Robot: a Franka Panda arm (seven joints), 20 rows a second.
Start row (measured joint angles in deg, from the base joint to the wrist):
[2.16 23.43 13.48 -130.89 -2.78 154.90 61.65]
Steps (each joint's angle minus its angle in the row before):
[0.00 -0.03 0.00 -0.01 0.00 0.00 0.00]
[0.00 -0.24 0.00 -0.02 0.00 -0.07 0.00]
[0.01 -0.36 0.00 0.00 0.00 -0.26 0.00]
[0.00 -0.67 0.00 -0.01 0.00 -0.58 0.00]
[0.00 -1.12 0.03 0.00 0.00 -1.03 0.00]
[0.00 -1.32 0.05 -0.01 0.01 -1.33 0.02]
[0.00 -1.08 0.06 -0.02 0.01 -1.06 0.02]
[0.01 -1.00 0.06 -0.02 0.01 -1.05 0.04]
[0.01 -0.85 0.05 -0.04 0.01 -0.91 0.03]
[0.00 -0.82 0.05 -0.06 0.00 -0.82 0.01]
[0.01 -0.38 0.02 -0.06 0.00 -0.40 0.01]
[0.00 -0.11 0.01 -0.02 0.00 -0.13 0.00]
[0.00 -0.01 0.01 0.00 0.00 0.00 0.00]
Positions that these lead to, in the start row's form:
[2.16 23.40 13.48 -130.90 -2.78 154.90 61.65]
[2.16 23.16 13.48 -130.92 -2.78 154.83 61.65]
[2.17 22.80 13.48 -130.92 -2.78 154.57 61.65]
[2.17 22.13 13.48 -130.93 -2.78 153.99 61.65]
[2.17 21.01 13.51 -130.93 -2.78 152.96 61.65]
[2.17 19.69 13.56 -130.94 -2.77 151.63 61.67]
[2.17 18.61 13.62 -130.96 -2.76 150.57 61.69]
[2.18 17.61 13.68 -130.98 -2.75 149.52 61.73]
[2.19 16.76 13.73 -131.02 -2.74 148.61 61.76]
[2.19 15.94 13.78 -131.08 -2.74 147.79 61.77]
[2.20 15.56 13.80 -131.14 -2.74 147.39 61.78]
[2.20 15.45 13.81 -131.16 -2.74 147.26 61.78]
[2.20 15.44 13.82 -131.16 -2.74 147.26 61.78]

